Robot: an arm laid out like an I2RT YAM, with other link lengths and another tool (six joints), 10 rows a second.
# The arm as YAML. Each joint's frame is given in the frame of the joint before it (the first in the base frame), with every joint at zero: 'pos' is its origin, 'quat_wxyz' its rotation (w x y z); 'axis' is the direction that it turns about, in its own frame. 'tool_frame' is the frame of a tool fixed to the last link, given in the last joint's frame.
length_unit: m
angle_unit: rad
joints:
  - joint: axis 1
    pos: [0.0, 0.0, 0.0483]
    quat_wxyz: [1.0, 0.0, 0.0, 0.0]
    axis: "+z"
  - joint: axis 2
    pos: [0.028, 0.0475, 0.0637]
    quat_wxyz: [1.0, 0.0, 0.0, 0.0]
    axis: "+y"
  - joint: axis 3
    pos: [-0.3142, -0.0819, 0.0]
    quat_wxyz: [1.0, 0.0, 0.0, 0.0]
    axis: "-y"
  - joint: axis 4
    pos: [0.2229, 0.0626, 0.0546]
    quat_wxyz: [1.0, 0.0, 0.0, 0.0]
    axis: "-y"
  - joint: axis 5
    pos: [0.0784, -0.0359, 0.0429]
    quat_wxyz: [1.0, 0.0, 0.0, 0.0]
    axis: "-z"
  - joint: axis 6
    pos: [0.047, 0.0, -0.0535]
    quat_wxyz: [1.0, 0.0, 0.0, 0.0]
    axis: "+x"
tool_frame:
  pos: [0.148, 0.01, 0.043]
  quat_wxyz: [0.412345, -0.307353, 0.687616, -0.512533]
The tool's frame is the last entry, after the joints.
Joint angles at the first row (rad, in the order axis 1, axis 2, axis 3, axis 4, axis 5, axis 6):
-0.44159 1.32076 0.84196 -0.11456 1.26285 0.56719
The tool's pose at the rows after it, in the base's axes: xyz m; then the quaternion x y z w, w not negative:
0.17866 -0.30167 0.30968 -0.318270 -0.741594 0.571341 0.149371
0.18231 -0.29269 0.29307 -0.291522 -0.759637 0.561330 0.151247
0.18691 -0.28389 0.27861 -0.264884 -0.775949 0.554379 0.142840
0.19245 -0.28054 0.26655 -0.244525 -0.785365 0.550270 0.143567
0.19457 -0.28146 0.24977 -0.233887 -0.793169 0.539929 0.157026
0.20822 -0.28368 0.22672 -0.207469 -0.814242 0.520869 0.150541
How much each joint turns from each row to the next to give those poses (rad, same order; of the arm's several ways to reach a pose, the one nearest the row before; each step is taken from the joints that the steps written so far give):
0.00238 -0.01243 -0.00719 -0.05891 -0.03008 0.03924
0.02996 -0.01355 -0.02616 -0.06448 -0.03259 0.04162
0.02674 -0.02497 -0.04744 0.00463 -0.04041 -0.00220
0.01151 0.00238 -0.02908 0.01683 -0.02677 -0.01246
-0.00364 0.03183 -0.01275 -0.01585 -0.02065 0.02672
-0.01379 0.03460 -0.03160 0.06448 -0.08426 -0.02562

